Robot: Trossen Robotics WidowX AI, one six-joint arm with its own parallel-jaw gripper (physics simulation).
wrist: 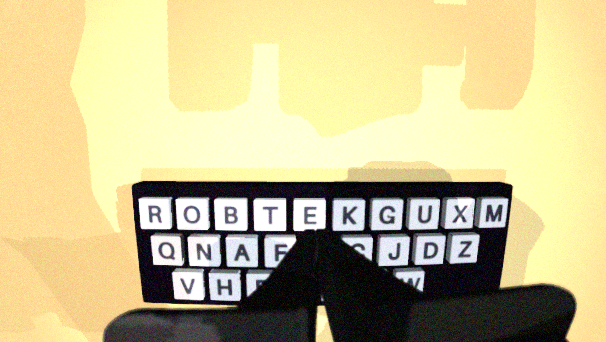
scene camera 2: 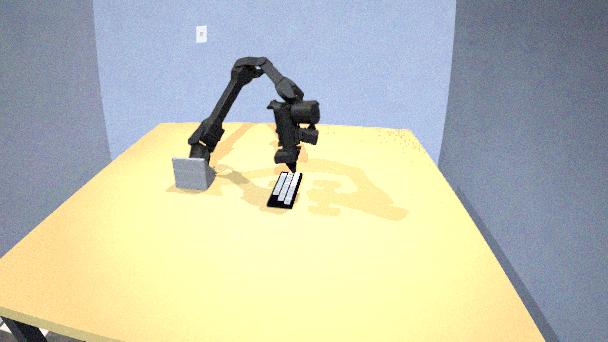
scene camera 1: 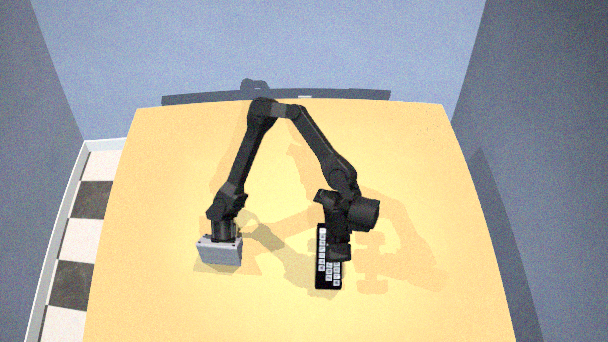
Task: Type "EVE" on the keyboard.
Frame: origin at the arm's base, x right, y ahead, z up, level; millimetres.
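Seen in the pictures: gripper, fingertip midpoint: [wrist: 315, 239] [scene camera 2: 294, 172] [scene camera 1: 339, 244]; arm's base at its link origin: [scene camera 2: 197, 165] [scene camera 1: 222, 239].
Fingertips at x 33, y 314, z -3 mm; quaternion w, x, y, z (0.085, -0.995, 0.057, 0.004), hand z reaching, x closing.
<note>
Offsets run from my fingertips to a thing's top centre. Level surfaces: height alone.
A black keyboard @(dx +6, dy -24, dz -41 mm) [scene camera 1: 321, 283] [scene camera 2: 275, 201] [wrist: 470, 276] with white letter keys lies flat on the table. My gripper [scene camera 2: 293, 170] [wrist: 315, 239] is shut and empty, pointing down over the keyboard. In the wrist view its tips overlap the lower edge of the E key @(dx -1, dy -2, dz -41 mm) [wrist: 309, 214], in the row nearest the top of the view; I cannot tell whether they touch it. The V key @(dx -73, dy -33, dz -41 mm) [wrist: 188, 284] shows uncovered at the left of the bottom row. The fingers hide some middle and bottom row keys. In scene camera 1 the gripper body hides the fingertips and part of the keyboard.
The arm's grey base block [scene camera 1: 219, 251] [scene camera 2: 190, 174] stands on the yellow table @(dz -57 mm) [scene camera 1: 150, 305] [scene camera 2: 250, 285], left of the keyboard in the scene views. Blue-grey walls stand behind and at the sides. Arm shadows fall across the table and around the keyboard.
</note>
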